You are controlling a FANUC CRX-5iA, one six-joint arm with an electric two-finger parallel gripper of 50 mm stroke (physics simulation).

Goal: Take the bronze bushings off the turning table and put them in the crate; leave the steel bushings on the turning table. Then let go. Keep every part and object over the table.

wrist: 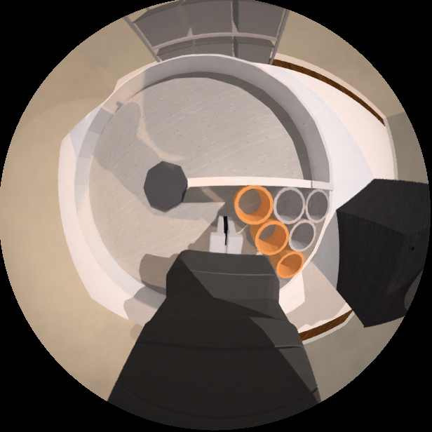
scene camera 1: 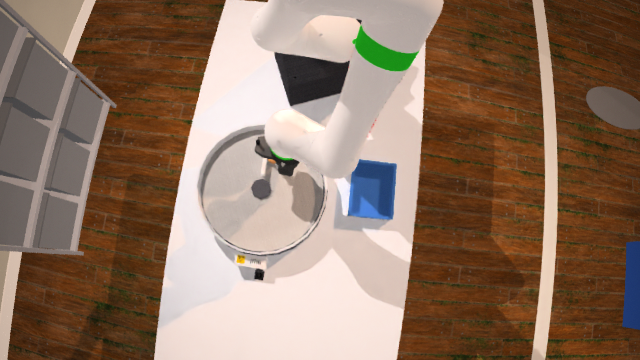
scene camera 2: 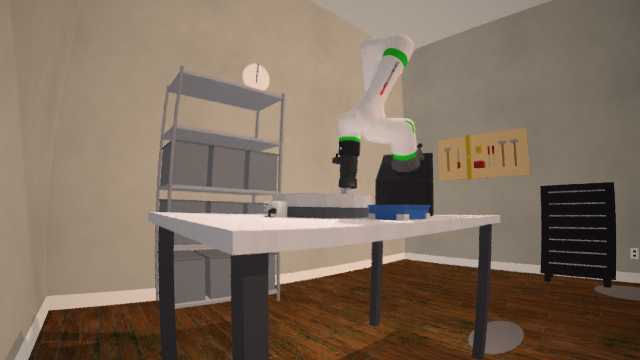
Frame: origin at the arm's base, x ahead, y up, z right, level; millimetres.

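Seen in the pictures: arm's base, origin of the base link: point(scene camera 2: 405, 165).
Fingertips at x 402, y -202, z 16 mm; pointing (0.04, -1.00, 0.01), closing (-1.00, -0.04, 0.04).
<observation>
Pixels of each thing's top centre, then the offset from my fingertips to it. "spot": a spot on its surface instead.
- blue crate, middle of its top: point(scene camera 1: 373, 188) point(scene camera 2: 400, 204) dz -308, dx -17, dy -9 mm
- dark hub, middle of its top: point(scene camera 1: 261, 188) dz +40, dx +83, dy +2 mm
- small control box, surface spot: point(scene camera 1: 251, 262) spot: dz +3, dx +319, dy -1 mm
In the wrist view three bronze bushings point(wrist: 254, 221) point(wrist: 272, 249) point(wrist: 290, 275) stand in a slanting row on the turning table point(wrist: 210, 110) point(scene camera 1: 240, 225) point(scene camera 2: 327, 200). Three steel bushings point(wrist: 289, 220) point(wrist: 317, 220) point(wrist: 302, 248) stand beside them, between the white divider bar and the rim. My gripper point(wrist: 224, 224) point(scene camera 2: 344, 192) is shut and empty, its fingertips low over the turning table, left of the bronze bushings in the wrist view. The blue crate point(scene camera 1: 371, 218) point(scene camera 2: 400, 211) is beside the turning table. In scene camera 1 the arm hides most of the bushings.
The white divider bar point(wrist: 245, 181) runs from the dark hub point(wrist: 165, 186) point(scene camera 1: 261, 189) to the rim. A black block point(scene camera 1: 312, 82) point(scene camera 2: 404, 185) point(wrist: 385, 250) stands at the arm's base. A small control box point(scene camera 1: 251, 262) point(scene camera 2: 276, 208) is at the turning table's edge.
</observation>
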